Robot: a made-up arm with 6 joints.
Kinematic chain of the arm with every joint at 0, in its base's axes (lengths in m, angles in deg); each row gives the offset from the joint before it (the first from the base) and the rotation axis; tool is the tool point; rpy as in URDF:
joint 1: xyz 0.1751 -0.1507 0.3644 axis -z
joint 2: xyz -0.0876 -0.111 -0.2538 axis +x
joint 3: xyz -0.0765 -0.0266 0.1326 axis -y
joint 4: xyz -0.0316 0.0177 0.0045 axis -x
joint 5: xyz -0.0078 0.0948 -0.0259 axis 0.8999 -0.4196 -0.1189
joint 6: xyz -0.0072 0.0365 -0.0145 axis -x
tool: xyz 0.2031 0.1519 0.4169 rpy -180 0 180
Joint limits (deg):
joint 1: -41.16..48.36
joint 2: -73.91..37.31
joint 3: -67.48..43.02
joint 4: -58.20..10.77
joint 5: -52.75..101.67
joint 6: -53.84..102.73
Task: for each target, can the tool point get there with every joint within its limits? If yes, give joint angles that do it. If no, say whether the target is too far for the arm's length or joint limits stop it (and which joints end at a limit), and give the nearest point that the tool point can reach.
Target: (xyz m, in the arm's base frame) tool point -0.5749 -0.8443 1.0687
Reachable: no: too far | nearest point -0.2782 -0.5699 0.6627 | short by 0.573 m
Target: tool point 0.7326 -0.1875 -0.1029
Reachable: no: joint limits stop it (at a limit: joint 1, joint 2, joint 4) | nearest point 0.6163 -0.1559 -0.0635 | short by 0.127 m
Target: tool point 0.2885 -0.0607 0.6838
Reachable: yes | joints 36.26 -10.58 -11.94 -18.41 69.26 76.57
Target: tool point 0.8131 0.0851 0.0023
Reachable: no: joint limits stop it (at a limit: joint 1, joint 2, joint 4) | nearest point 0.6522 0.0640 0.0266 | short by 0.164 m
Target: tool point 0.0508 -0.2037 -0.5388
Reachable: no: joint limits stop it (at a limit: joint 2) | nearest point 0.0470 -0.2053 -0.4464 | short by 0.092 m
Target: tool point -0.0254 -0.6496 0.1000
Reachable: yes | joints 9.93 24.71 -45.15 -40.05 43.69 -34.15
